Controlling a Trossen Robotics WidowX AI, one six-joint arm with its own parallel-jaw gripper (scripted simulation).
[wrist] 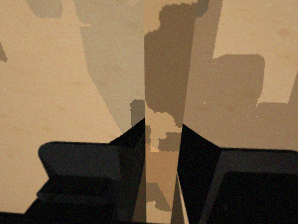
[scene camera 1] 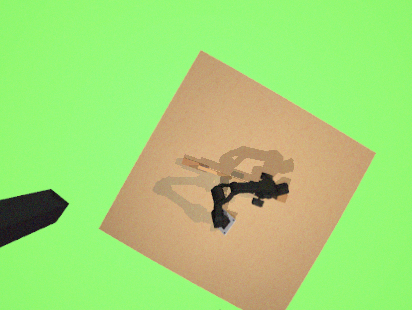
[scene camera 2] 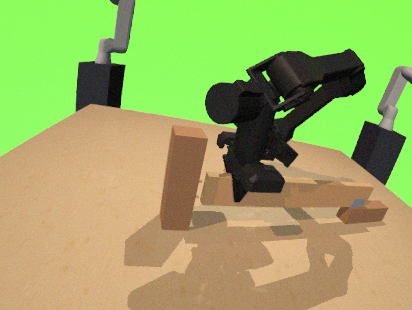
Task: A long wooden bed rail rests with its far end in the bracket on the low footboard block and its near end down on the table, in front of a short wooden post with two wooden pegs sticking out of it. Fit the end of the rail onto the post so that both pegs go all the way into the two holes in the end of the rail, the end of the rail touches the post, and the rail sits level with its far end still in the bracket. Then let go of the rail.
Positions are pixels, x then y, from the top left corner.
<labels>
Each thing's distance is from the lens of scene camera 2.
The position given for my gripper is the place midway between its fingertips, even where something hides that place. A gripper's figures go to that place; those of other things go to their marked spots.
my gripper (scene camera 2: 234,198): 0.48 m
wooden rail (scene camera 2: 217,190): 0.45 m
</labels>
